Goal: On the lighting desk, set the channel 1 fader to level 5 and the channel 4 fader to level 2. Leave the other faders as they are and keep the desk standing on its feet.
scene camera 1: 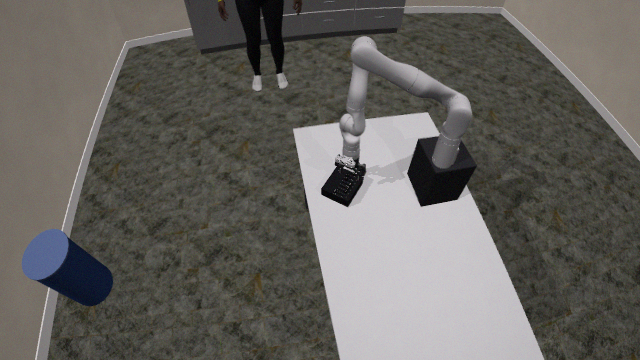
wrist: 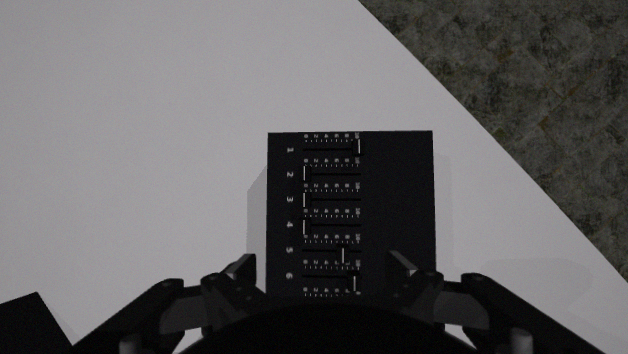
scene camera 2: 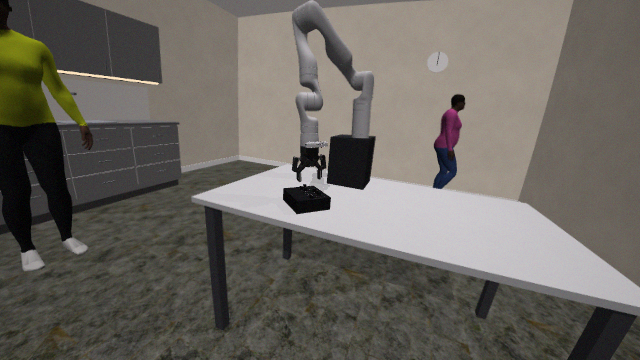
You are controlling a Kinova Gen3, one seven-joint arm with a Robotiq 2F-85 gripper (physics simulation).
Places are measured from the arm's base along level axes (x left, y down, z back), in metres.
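Pixels of known places: gripper, fingertip midpoint: [scene camera 1: 349,175] [wrist: 320,267] [scene camera 2: 309,180]; arm's base at its link origin: [scene camera 1: 441,160] [scene camera 2: 360,137].
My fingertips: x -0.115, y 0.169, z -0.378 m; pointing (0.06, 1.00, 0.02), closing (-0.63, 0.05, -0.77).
Observation:
Ahead of a thing's pixels: the offset from my fingertips to its top centre. Level surfaces: height alone.
The black lighting desk @(dz -0.032, dx +0.003, dy +0.032 m) [scene camera 1: 332,188] [scene camera 2: 306,202] [wrist: 395,190] stands flat on the table. In the wrist view, the channel 1 fader @(dz -0.080, dx +0.046, dy +0.032 m) [wrist: 356,146] is at 10 and the channel 4 fader @(dz -0.003, dx +0.026, dy +0.032 m) [wrist: 306,226] is at 0. The channel 2 fader @(dz -0.031, dx +0.059, dy +0.032 m) [wrist: 306,174] and channel 3 fader @(dz -0.017, dx +0.042, dy +0.032 m) [wrist: 306,199] are at 0. The channel 5 fader @(dz -0.012, dx -0.012, dy +0.032 m) [wrist: 343,254] is near 7, and the channel 6 fader @(dz -0.005, dx -0.034, dy +0.032 m) [wrist: 354,282] is between 9 and 10. My gripper [scene camera 2: 309,178] [wrist: 320,267] is open and empty, pointing down above the desk around the channel 5 and 6 end. The gripper body hides the desk's lower end in the wrist view.
The white table @(dy +0.100 m) [scene camera 1: 410,260] [scene camera 2: 425,225] [wrist: 125,125] has an edge near the desk. The black base block [scene camera 1: 437,180] [scene camera 2: 350,161] [wrist: 30,325] carries the arm. A person in yellow [scene camera 2: 25,80] and a person in pink [scene camera 2: 451,130] stand off the table. A blue cylinder [scene camera 1: 80,275] is at left.

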